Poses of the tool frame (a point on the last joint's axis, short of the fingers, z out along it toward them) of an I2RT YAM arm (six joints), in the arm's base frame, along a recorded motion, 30 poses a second.
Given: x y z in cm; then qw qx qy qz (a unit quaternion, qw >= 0).
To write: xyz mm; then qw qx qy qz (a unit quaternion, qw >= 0). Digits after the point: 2 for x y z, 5 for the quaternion.
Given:
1: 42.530, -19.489, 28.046, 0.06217, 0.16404, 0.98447, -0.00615
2: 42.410, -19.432, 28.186, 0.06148, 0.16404, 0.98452, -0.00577
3: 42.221, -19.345, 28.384, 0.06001, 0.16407, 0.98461, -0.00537
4: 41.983, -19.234, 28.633, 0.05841, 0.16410, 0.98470, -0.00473
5: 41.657, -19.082, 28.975, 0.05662, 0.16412, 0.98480, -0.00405
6: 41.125, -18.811, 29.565, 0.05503, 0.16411, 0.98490, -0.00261
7: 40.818, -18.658, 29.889, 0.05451, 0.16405, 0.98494, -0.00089
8: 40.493, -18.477, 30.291, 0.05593, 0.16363, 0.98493, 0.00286
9: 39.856, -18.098, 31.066, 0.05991, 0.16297, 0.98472, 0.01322
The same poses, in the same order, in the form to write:
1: 425.30, -194.89, 280.46, 0.06217, 0.16404, 0.98447, -0.00615
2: 424.10, -194.32, 281.86, 0.06148, 0.16404, 0.98452, -0.00577
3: 422.21, -193.45, 283.84, 0.06001, 0.16407, 0.98461, -0.00537
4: 419.83, -192.34, 286.33, 0.05841, 0.16410, 0.98470, -0.00473
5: 416.57, -190.82, 289.75, 0.05662, 0.16412, 0.98480, -0.00405
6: 411.25, -188.11, 295.65, 0.05503, 0.16411, 0.98490, -0.00261
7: 408.18, -186.58, 298.89, 0.05451, 0.16405, 0.98494, -0.00089
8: 404.93, -184.77, 302.91, 0.05593, 0.16363, 0.98493, 0.00286
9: 398.56, -180.98, 310.66, 0.05991, 0.16297, 0.98472, 0.01322
